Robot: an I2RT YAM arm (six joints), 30 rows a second.
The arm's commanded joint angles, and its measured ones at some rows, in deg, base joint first. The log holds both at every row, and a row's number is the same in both.
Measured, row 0:
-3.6 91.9 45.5 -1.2 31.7 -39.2
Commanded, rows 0 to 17:
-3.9 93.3 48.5 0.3 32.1 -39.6
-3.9 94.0 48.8 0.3 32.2 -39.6
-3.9 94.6 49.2 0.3 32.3 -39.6
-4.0 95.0 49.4 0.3 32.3 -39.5
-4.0 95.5 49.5 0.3 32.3 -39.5
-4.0 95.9 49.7 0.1 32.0 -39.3
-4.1 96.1 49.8 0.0 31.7 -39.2
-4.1 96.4 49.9 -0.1 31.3 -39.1
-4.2 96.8 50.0 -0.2 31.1 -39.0
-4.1 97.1 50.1 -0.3 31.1 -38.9
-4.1 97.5 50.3 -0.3 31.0 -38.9
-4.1 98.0 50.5 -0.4 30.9 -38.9
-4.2 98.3 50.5 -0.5 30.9 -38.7
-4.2 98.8 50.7 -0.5 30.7 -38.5
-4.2 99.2 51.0 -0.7 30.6 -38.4
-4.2 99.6 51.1 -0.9 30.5 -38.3
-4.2 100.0 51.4 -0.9 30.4 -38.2
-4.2 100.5 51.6 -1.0 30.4 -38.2
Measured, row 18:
-3.8 99.0 49.6 -0.2 31.0 -38.9
